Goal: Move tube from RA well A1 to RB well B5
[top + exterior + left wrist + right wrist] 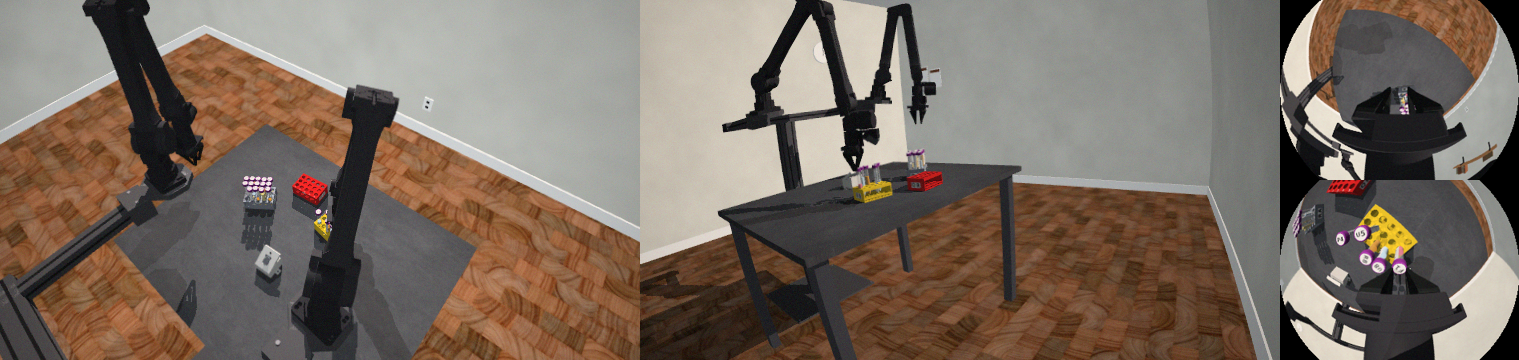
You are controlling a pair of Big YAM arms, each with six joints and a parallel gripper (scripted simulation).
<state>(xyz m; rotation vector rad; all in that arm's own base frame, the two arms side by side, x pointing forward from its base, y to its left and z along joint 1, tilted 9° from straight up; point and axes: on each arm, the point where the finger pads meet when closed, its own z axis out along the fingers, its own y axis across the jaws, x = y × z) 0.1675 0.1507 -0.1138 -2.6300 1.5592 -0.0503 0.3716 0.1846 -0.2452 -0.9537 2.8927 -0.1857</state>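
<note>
Right now my right hand is 1 cm short of the yellow rack, 5 cm to the right of it and 10 cm above it. Also, from my right hand: red rack 11 cm ahead, 26 cm to the left, 10 cm below.
</note>
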